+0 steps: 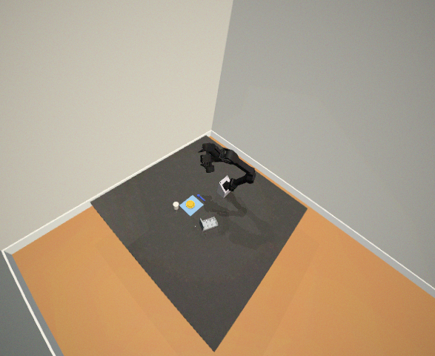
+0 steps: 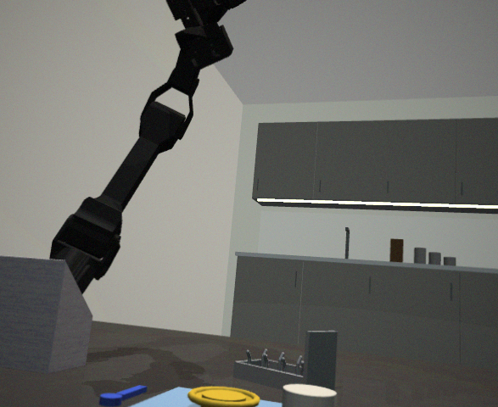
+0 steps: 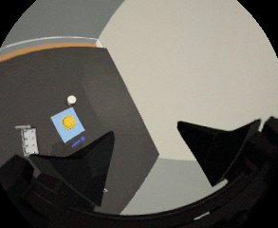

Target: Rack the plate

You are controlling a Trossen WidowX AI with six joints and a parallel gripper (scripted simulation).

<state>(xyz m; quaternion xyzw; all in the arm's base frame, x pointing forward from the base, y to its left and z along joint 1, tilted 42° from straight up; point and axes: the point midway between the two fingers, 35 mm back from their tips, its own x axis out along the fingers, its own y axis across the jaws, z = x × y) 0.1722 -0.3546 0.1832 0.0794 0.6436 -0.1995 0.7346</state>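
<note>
Now: the yellow plate 430 mm below my gripper tip, 100 mm ahead of it and 40 mm to the left of it. Round my gripper tip: light blue placemat (440 mm below, 100 mm ahead, 50 mm to the left); white cup (420 mm below, 200 mm ahead, 30 mm to the right); blue spoon (440 mm below, 50 mm to the left, 10 mm behind).
</note>
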